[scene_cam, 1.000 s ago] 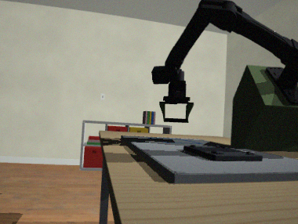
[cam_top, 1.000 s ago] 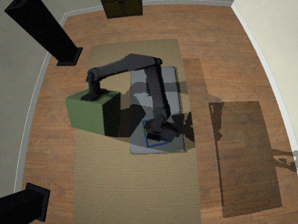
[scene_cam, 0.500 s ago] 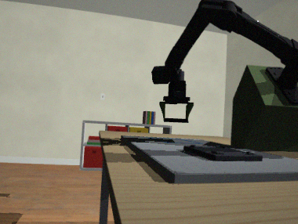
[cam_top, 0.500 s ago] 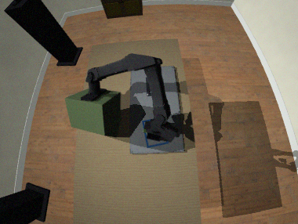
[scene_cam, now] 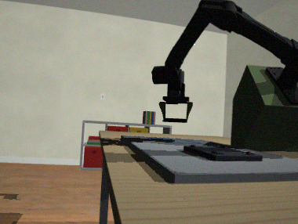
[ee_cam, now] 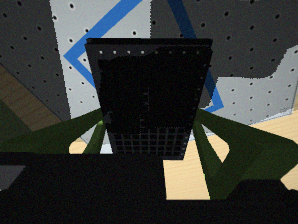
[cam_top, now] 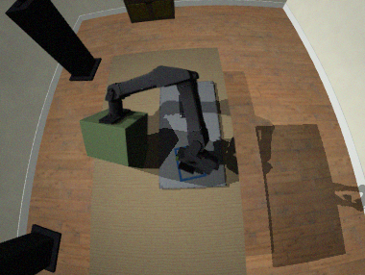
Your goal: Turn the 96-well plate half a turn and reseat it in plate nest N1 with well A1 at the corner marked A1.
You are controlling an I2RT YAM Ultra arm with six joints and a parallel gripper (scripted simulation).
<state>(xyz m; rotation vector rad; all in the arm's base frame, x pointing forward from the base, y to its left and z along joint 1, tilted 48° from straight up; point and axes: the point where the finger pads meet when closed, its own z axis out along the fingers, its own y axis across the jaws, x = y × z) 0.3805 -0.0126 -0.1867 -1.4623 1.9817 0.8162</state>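
My gripper is now right at the black 96-well plate. Also, from my hand: plate nest N1 (40 mm behind, 360 mm to the left, 80 mm below).
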